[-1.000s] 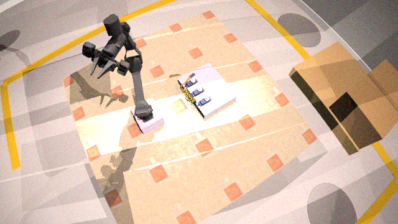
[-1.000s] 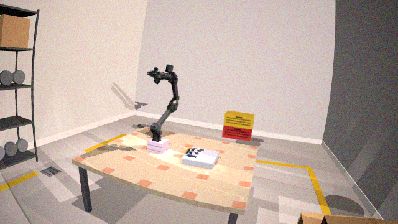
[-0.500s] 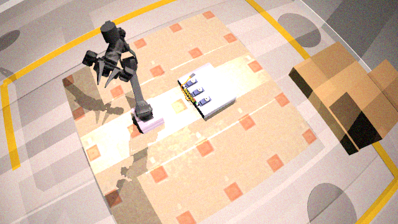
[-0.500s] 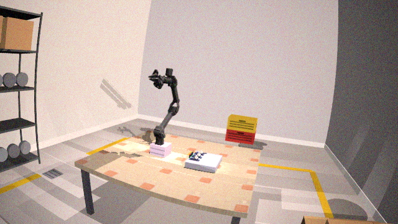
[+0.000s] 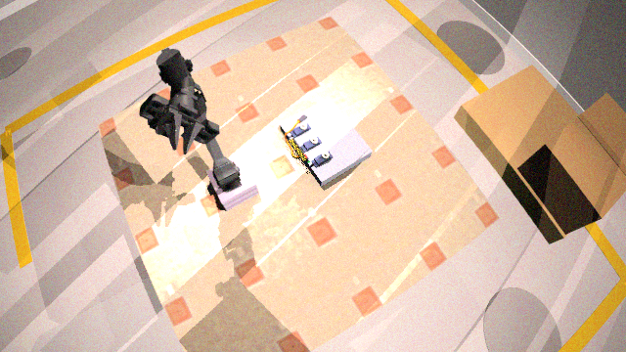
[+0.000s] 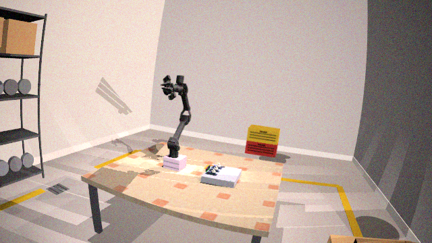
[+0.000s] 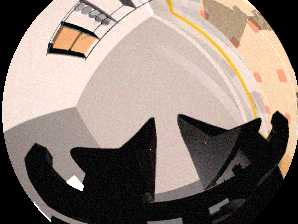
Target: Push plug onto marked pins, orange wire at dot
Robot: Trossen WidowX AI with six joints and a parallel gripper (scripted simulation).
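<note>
My gripper tip is now 61 cm above the printed holder, 51 cm short of it and 19 cm to the right of it.
</note>
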